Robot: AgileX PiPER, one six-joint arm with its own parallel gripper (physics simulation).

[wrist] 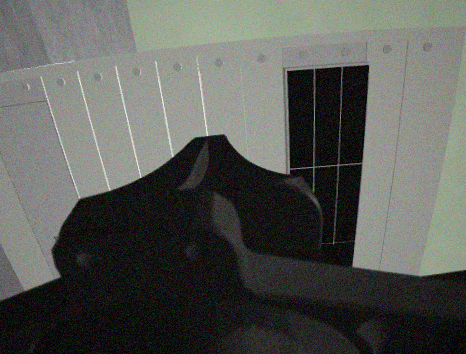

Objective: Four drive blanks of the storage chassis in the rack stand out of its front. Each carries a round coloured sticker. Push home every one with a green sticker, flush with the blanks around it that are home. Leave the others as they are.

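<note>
The chassis front shows as a row of tall pale grey blanks, each with a small round grey mark near its top, parted by thin seams, several of them bright. No green sticker shows in the wrist view, and I cannot tell which blanks stand out. My gripper is dark and shut, its fingertips together in front of the blanks near the middle of the view. Nothing shows between the fingers. The gripper hides the lower part of several blanks. I cannot tell whether the tips touch the front.
Right of the gripper is a black barred opening under a grey strip. Two more pale panels stand right of it. A wider grey panel is at the left. A grey streaked surface shows at the upper left.
</note>
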